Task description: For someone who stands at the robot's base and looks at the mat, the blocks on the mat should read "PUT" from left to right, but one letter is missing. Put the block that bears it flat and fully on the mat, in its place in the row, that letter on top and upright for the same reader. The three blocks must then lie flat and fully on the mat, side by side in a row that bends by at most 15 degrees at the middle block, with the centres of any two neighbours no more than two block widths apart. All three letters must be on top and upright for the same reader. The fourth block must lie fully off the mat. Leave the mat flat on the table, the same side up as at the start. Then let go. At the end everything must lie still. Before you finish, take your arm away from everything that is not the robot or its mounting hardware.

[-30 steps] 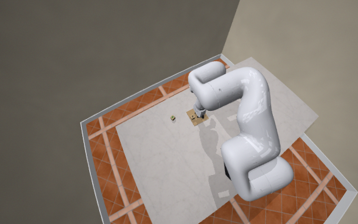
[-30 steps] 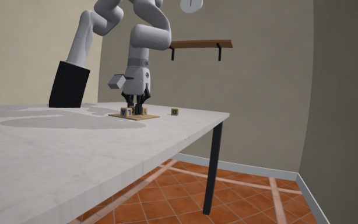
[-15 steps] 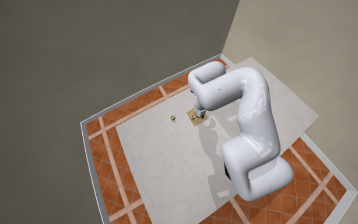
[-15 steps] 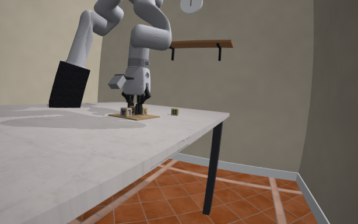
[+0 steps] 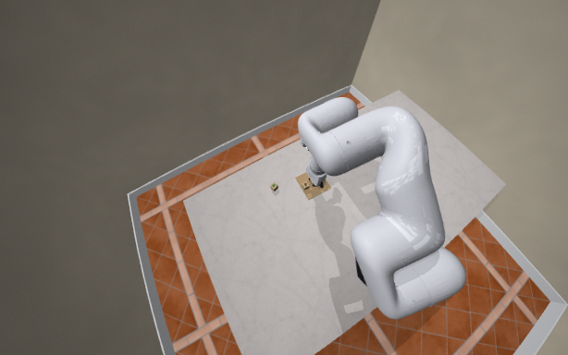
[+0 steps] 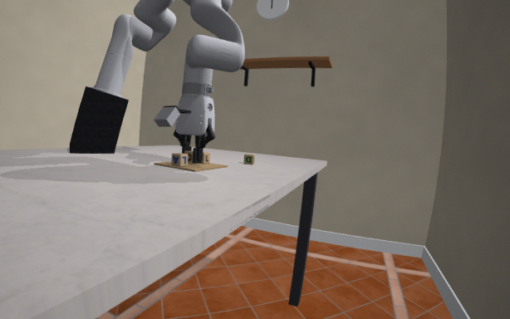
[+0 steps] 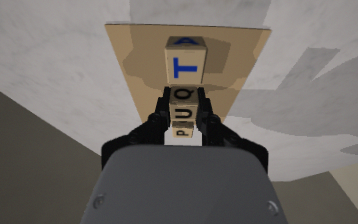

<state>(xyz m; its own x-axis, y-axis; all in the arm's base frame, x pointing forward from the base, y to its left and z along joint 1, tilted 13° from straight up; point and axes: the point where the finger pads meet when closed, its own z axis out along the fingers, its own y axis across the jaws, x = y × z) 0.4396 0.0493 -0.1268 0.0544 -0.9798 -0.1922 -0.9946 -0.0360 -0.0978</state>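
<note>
My gripper is now 3 cm above the tan mat.
</note>
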